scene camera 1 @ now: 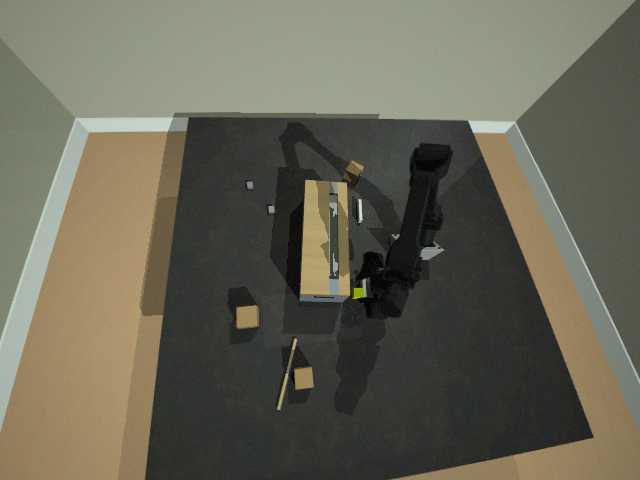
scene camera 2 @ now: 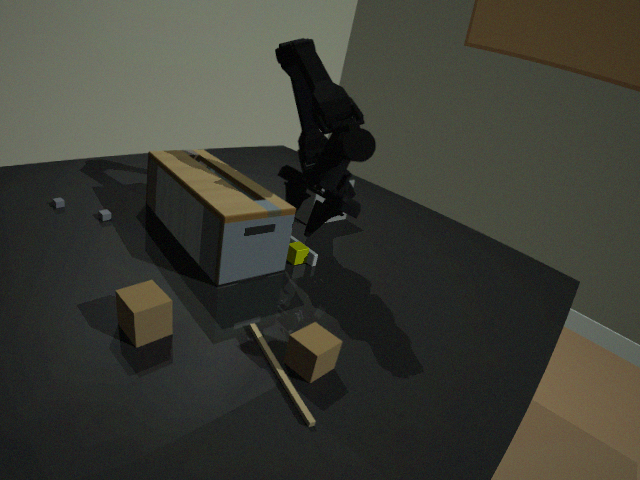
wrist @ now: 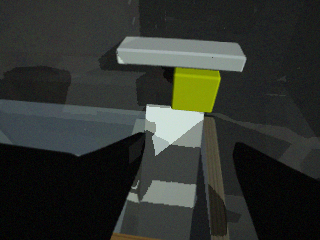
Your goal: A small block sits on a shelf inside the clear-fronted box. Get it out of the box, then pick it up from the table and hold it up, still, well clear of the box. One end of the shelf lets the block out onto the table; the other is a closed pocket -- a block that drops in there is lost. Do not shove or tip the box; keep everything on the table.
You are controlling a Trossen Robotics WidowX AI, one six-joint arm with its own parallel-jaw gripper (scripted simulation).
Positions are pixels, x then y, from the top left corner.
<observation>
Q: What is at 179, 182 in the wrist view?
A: A long box.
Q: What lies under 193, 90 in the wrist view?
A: A yellow-green block.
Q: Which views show the long box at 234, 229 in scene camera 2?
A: Scene camera 1, scene camera 2 and the wrist view: all of them.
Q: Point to a thin wooden stick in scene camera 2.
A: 304, 412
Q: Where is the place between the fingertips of my gripper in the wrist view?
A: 189, 144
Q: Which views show my gripper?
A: Scene camera 1, scene camera 2 and the wrist view: all of them.
</observation>
